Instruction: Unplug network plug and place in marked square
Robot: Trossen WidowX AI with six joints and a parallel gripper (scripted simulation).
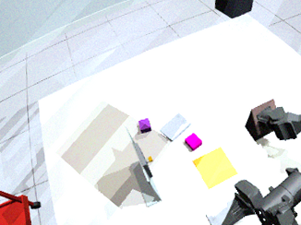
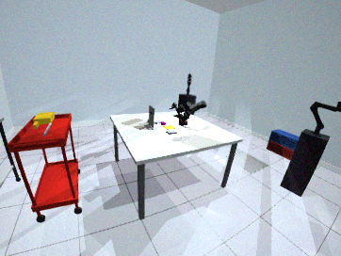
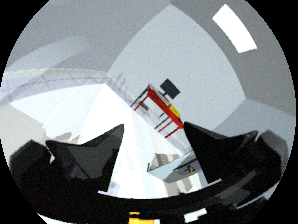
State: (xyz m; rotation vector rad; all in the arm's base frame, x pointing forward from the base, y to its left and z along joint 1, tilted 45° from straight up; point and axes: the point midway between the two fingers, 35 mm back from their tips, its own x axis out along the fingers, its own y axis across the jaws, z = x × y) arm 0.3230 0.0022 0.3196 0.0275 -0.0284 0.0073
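The grey panel is 29 cm to the right of my gripper tip, 14 cm below it and 8 cm ahead of it.
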